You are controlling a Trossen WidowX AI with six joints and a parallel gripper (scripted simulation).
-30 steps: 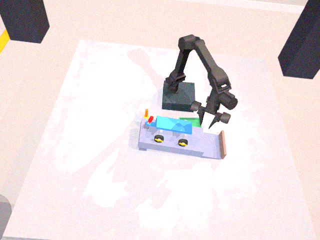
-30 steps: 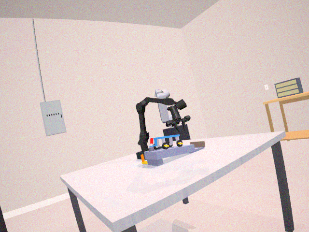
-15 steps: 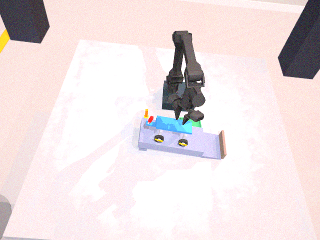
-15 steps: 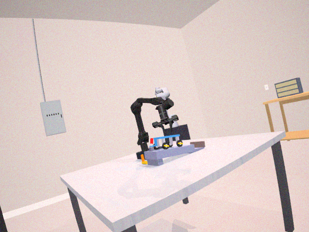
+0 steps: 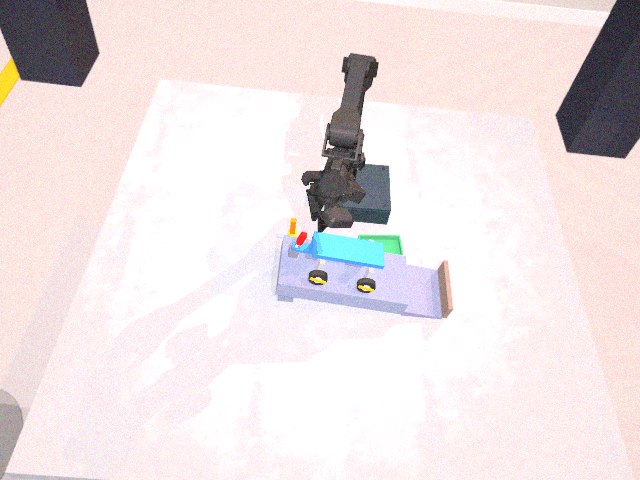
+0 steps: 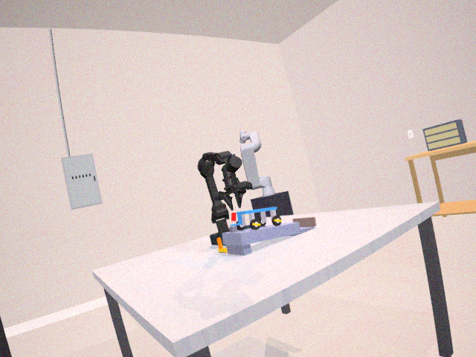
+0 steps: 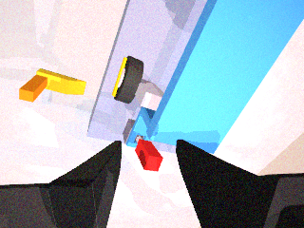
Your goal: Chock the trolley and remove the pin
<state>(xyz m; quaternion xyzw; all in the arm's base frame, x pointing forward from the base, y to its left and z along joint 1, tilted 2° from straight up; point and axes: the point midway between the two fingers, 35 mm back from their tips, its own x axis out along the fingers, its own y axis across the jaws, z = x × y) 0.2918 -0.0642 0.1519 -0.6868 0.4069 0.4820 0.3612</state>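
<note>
The red-headed stop pin lies 5 cm below my gripper tip, 4 cm to the right of it and 2 cm ahead of it. The rest, counted from my gripper tip: blue trolley: 7 cm to the left, 7 cm below, 4 cm ahead; then lilac ramp: 13 cm below, 8 cm to the left, 4 cm ahead; then yellow chock: 16 cm below, 9 cm behind, 6 cm to the right.
</note>
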